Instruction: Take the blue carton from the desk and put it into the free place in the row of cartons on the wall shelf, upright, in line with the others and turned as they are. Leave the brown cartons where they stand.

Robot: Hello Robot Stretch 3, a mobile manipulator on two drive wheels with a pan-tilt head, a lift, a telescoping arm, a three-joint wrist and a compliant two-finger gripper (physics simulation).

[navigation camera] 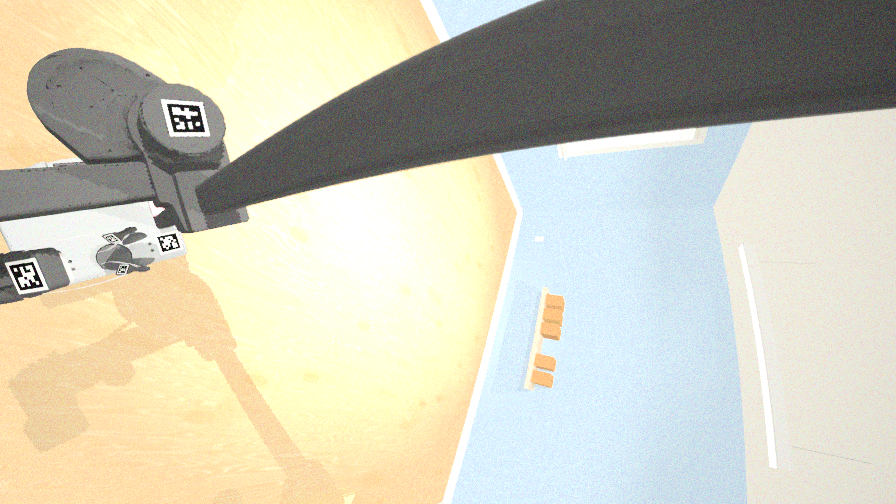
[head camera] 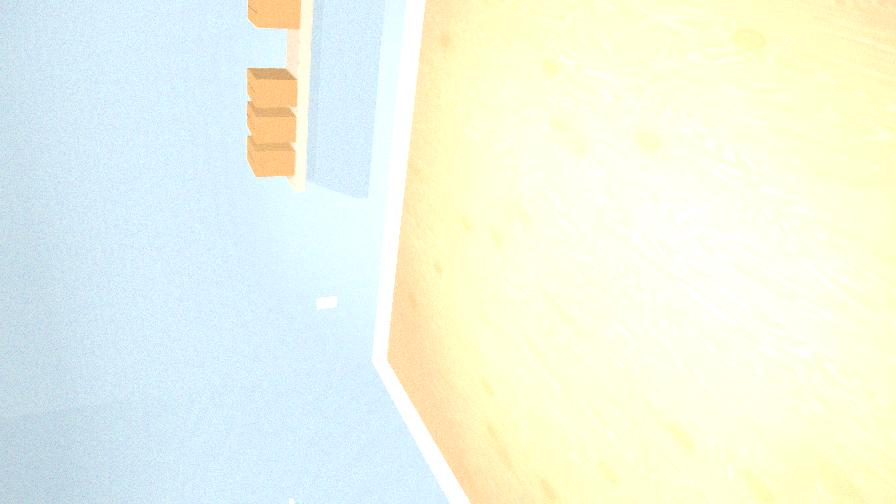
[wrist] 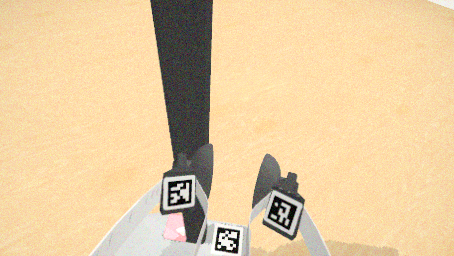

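Pixels of known places: gripper, fingertip midpoint: [navigation camera: 148, 247]; robot's base, link origin: [navigation camera: 115, 253].
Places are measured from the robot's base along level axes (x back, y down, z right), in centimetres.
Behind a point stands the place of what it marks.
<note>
The wall shelf [head camera: 303, 125] {x -144.8, y -63.0, z -254.4 cm} [navigation camera: 536, 344] {x -167.3, y -65.0, z -230.3 cm} shows sideways on the blue wall. In the navigation view a group of three brown cartons [navigation camera: 552, 316] {x -145.5, y -76.4, z -254.2 cm} and a group of two brown cartons [navigation camera: 545, 362] {x -178.4, y -77.0, z -219.0 cm} stand on it, with a free place between the groups. In the head view, three brown cartons [head camera: 277, 127] {x -144.6, y -74.5, z -255.5 cm} stand close together, and another brown carton [head camera: 275, 12] {x -178.1, y -76.5, z -219.4 cm} is cut by the top edge, beyond the free place. My gripper [wrist: 235, 167] {x 1.3, y -52.0, z -6.5 cm} [navigation camera: 144, 253] {x 1.3, y -52.0, z -6.5 cm} is open and empty, over the floor far from the shelf. The blue carton and the desk do not show.
The robot's dark mast [navigation camera: 469, 94] {x 6.5, y -120.6, z -11.7 cm} [wrist: 186, 75] crosses the navigation and wrist views. Wood floor [head camera: 626, 282] {x -33.3, y 0.0, z -153.4 cm} [wrist: 350, 100] meets the wall at a white skirting [head camera: 395, 188] {x -133.1, y -5.3, z -303.2 cm}. A small white plate [head camera: 326, 302] {x -87.0, y -40.4, z -354.3 cm} [navigation camera: 539, 238] {x -86.4, y -40.3, z -355.8 cm} is on the wall near the room's corner.
</note>
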